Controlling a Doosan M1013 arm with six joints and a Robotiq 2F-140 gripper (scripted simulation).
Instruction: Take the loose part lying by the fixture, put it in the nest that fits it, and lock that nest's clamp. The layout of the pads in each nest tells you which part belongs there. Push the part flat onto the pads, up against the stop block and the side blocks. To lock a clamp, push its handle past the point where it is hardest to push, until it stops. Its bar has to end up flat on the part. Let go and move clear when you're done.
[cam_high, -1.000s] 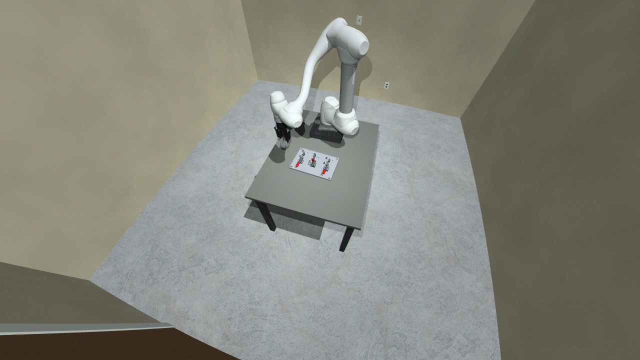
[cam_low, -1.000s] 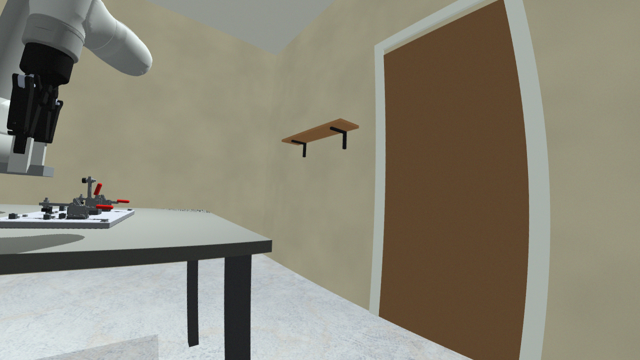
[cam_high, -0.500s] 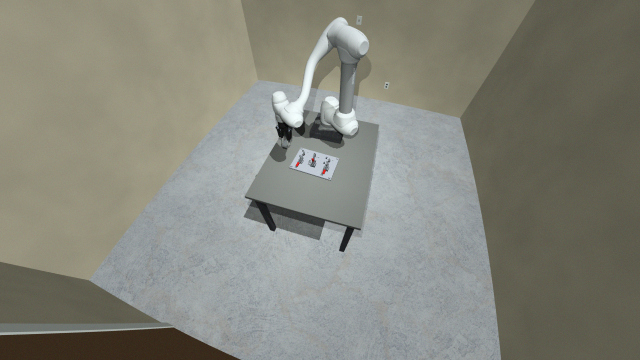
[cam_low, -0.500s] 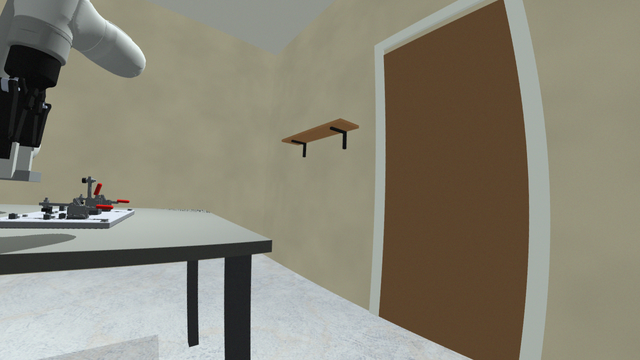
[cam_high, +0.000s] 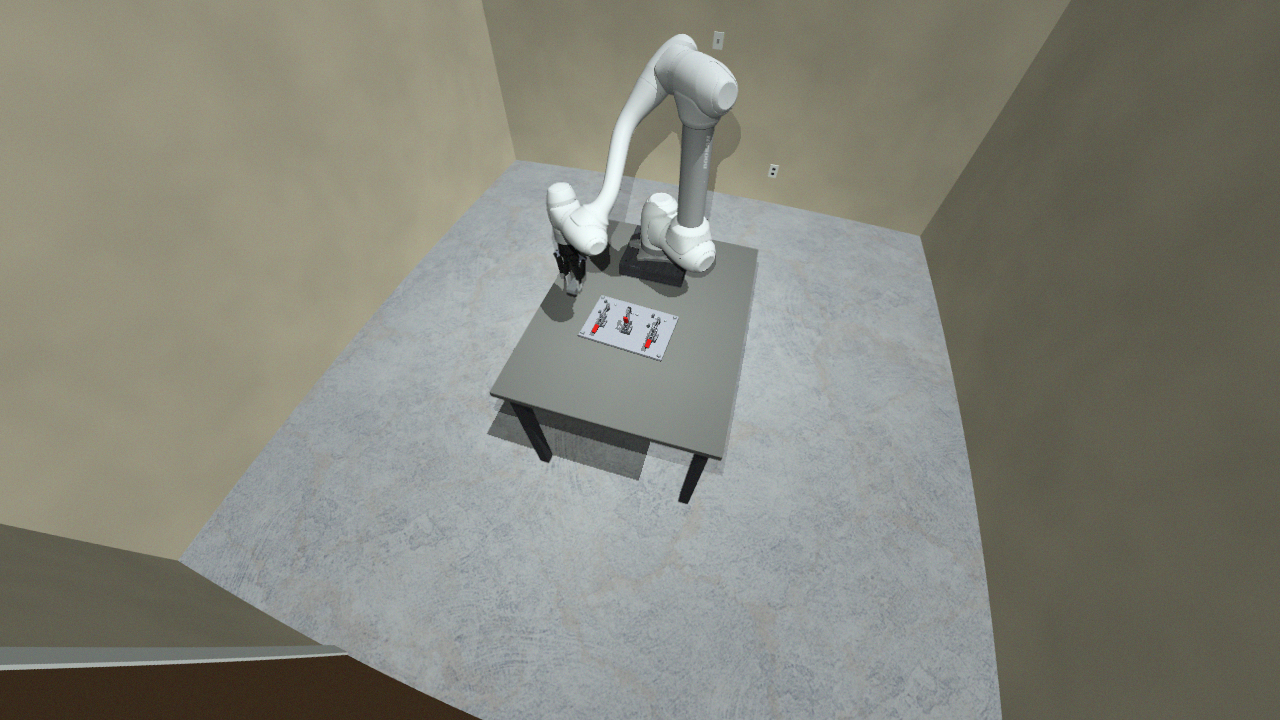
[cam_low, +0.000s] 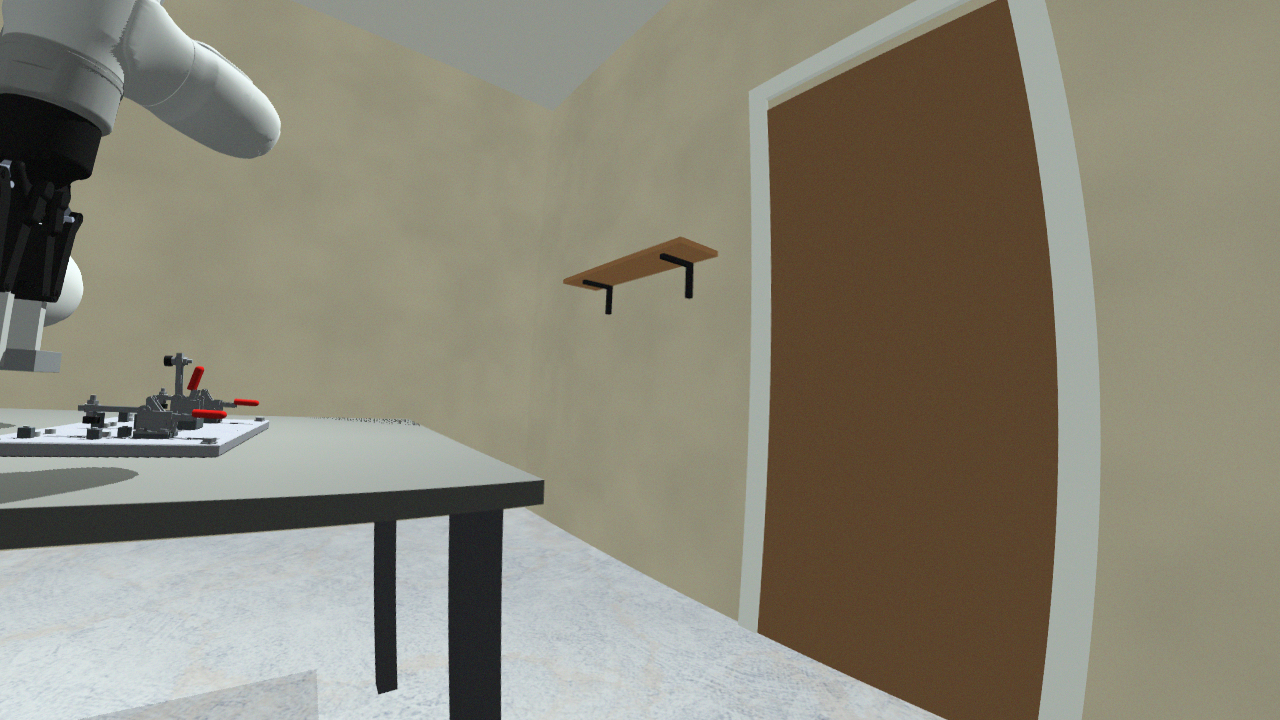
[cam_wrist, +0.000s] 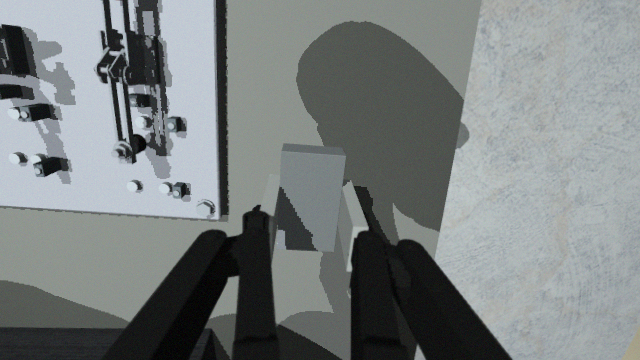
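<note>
Now: the grey block part 30 mm below my hand. Also, from my hand: white fixture plate: 240 mm to the left, 120 mm below, 110 mm ahead.
</note>
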